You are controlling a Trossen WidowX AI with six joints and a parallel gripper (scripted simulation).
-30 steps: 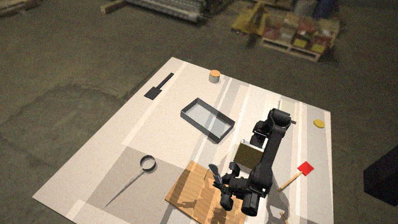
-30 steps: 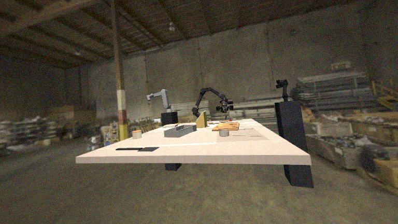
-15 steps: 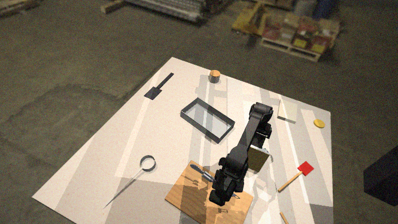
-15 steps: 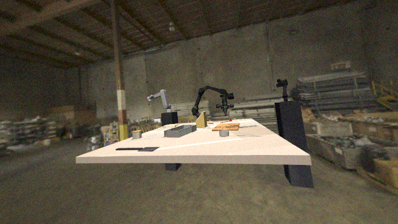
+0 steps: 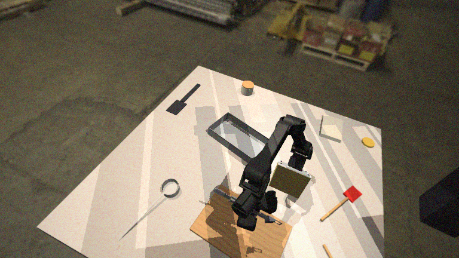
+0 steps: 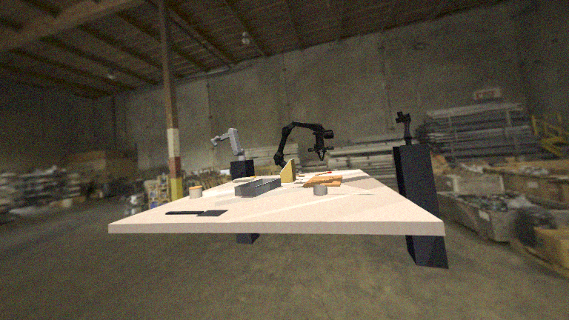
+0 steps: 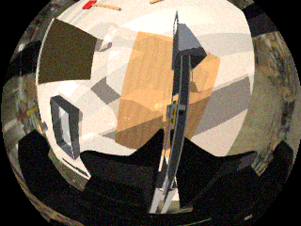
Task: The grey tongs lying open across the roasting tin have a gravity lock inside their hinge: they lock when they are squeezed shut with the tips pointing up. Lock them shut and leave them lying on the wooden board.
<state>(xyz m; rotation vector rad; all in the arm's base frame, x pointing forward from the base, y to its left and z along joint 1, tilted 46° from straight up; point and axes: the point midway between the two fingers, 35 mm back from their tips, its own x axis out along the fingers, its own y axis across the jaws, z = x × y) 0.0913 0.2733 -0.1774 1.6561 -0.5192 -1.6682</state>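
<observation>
Right now the wooden board is 15 cm below my gripper tip. From my gripper tip the other things lie so: pale block 81 cm to the right, 21 cm behind, 14 cm below; grey roasting tin 42 cm to the right, 23 cm ahead, 13 cm below; black spatula 67 cm ahead, 52 cm to the right, 15 cm below.
</observation>
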